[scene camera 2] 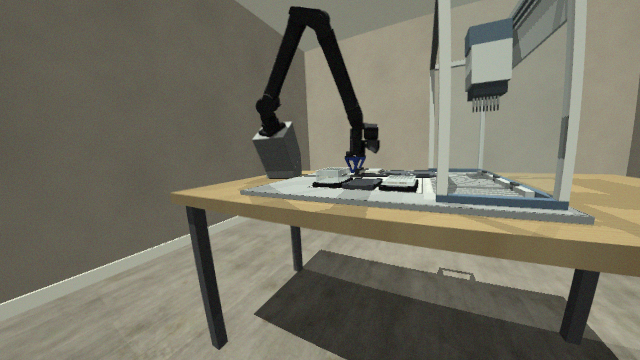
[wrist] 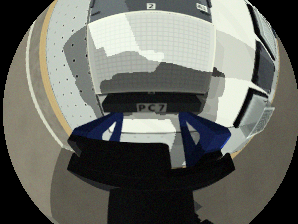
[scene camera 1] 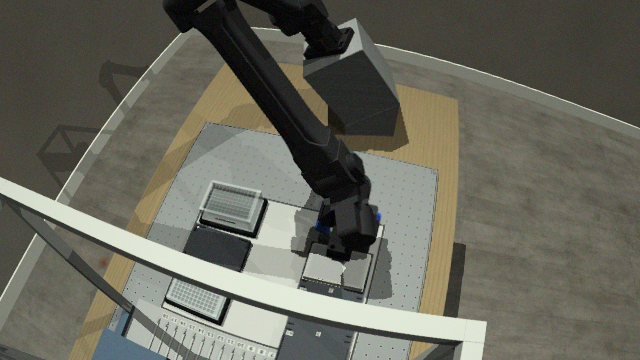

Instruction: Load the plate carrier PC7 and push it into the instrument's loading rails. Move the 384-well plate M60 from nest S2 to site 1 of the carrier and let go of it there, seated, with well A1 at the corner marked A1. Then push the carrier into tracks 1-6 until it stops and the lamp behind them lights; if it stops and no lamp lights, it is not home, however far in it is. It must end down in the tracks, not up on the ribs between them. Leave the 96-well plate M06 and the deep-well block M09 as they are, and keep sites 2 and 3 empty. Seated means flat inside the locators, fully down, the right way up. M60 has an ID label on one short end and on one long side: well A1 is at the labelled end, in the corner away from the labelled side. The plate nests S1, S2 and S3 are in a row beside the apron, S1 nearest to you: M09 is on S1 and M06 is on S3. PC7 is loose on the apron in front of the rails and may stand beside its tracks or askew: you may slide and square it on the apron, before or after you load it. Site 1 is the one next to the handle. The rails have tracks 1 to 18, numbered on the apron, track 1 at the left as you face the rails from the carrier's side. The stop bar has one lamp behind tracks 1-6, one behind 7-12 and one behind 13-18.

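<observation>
A nest S2 and a white frame bar appear in the pictures, together with the gripper.
</observation>
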